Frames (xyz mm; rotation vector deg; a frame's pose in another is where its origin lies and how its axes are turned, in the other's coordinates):
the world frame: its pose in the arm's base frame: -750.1 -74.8 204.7 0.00 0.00 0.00
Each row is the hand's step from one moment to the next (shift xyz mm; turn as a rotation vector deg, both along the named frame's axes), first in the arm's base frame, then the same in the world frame.
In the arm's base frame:
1: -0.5 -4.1 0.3 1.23 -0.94 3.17
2: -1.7 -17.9 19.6 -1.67 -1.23 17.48
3: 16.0 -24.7 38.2 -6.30 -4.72 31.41
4: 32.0 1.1 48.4 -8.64 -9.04 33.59
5: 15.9 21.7 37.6 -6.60 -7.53 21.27
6: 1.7 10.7 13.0 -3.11 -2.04 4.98
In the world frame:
1: -0.5 -4.1 0.3 1.23 -0.94 3.17
2: -1.7 -17.9 19.6 -1.67 -1.23 17.48
3: 16.0 -24.7 38.2 -6.30 -4.72 31.41
4: 32.0 1.1 48.4 -8.64 -9.04 33.59
5: 15.9 21.7 37.6 -6.60 -7.53 21.27
6: 1.7 10.7 13.0 -3.11 -2.04 4.98

